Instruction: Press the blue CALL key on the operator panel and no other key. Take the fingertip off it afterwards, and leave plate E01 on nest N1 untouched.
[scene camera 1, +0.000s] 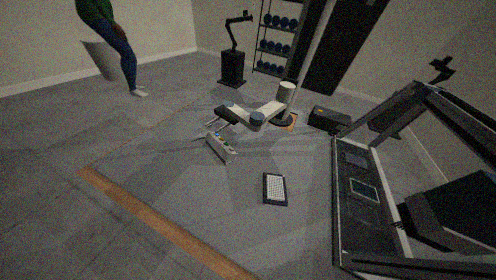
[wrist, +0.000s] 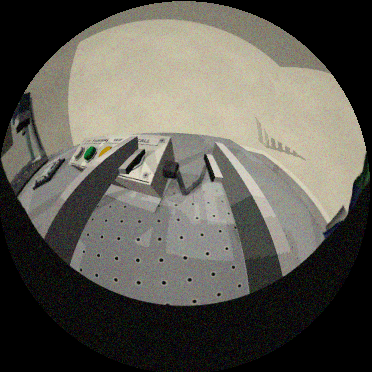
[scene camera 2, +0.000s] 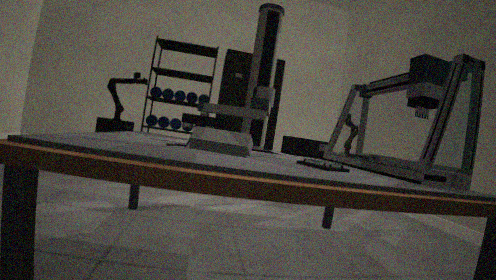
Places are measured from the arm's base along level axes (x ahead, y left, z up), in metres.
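Pixels of known places: gripper, fingertip midpoint: (scene camera 1: 210,129) (wrist: 174,145) (scene camera 2: 194,126); arm's base, link origin: (scene camera 1: 278,117).
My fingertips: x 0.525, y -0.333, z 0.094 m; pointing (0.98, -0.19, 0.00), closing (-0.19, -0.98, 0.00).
For each thing: its top centre in the pictures, then the offset to it from my fingertips. "spot": a spot on its surface instead.
- operator panel, top centre: (wrist: 104,137) (scene camera 2: 223,130) (scene camera 1: 220,141) 0.057 m ahead, 0.110 m left, 0.003 m up
- white gridded plate, top centre: (scene camera 2: 323,160) (wrist: 46,167) (scene camera 1: 275,186) 0.135 m ahead, 0.488 m left, 0.055 m down
- dark nest, surface spot: (scene camera 1: 281,203) spot: 0.197 m ahead, 0.541 m left, 0.069 m down
- yellow key, top centre: (wrist: 104,148) 0.027 m ahead, 0.096 m left, 0.006 m down
- green key, top centre: (wrist: 88,147) 0.046 m ahead, 0.142 m left, 0.006 m down
- bent rod with a dark knob, surface spot: (wrist: 170,169) spot: 0.002 m ahead, 0.003 m left, 0.032 m down
- dark box, surface spot: (scene camera 1: 329,119) spot: 0.563 m back, 0.711 m left, 0.028 m up
The operator panel (scene camera 1: 218,150) (scene camera 2: 220,143) (wrist: 156,152) is a pale sloped box with a row of keys. Its blue CALL key (scene camera 1: 217,135) is at the end nearest my gripper (scene camera 1: 210,128) (wrist: 174,145). The gripper is shut to its narrow stance, with a gap between its fingers and nothing held. In the wrist view one fingertip overlaps the panel below the CALL label and largely hides the blue key; contact or key travel cannot be told. The other fingertip is beyond the panel's end. A white gridded plate (scene camera 1: 275,187) sits on a dark nest (scene camera 1: 281,203); their labels are unreadable.
The yellow key (wrist: 105,151) and green key (wrist: 90,153) sit beside the CALL key. A bent rod with a dark knob (wrist: 170,169) is by the panel's end. A framed machine (scene camera 1: 336,200) (scene camera 2: 429,145) stands right of the plate. A dark box (scene camera 1: 329,119) is near the arm's base.
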